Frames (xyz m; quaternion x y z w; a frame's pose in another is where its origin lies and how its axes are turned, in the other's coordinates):
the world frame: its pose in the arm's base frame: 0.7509 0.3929 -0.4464 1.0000 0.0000 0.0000 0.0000
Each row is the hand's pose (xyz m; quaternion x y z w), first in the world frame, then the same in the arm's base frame.
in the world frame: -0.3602 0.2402 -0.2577 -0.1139 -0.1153 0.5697 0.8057
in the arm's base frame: 0.3907 0.1527 -0.1887 0.8057 -0.5697 -0.1153 0.1139
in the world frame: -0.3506 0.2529 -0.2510 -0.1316 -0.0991 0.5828 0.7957
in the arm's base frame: 0.4003 0.1400 -0.1954 0.7957 -0.5828 -0.0991 0.1316
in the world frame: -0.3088 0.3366 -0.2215 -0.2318 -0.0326 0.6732 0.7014
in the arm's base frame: 0.4421 0.0563 -0.2249 0.7014 -0.6732 -0.0326 0.2318
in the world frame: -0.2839 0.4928 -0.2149 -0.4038 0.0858 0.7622 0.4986
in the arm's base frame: 0.4670 -0.0999 -0.2315 0.4986 -0.7622 0.0858 0.4038
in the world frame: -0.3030 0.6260 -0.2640 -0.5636 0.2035 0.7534 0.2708
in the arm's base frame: 0.4479 -0.2331 -0.1824 0.2708 -0.7534 0.2035 0.5636
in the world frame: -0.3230 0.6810 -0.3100 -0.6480 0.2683 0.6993 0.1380
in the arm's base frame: 0.4279 -0.2881 -0.1364 0.1380 -0.6993 0.2683 0.6480
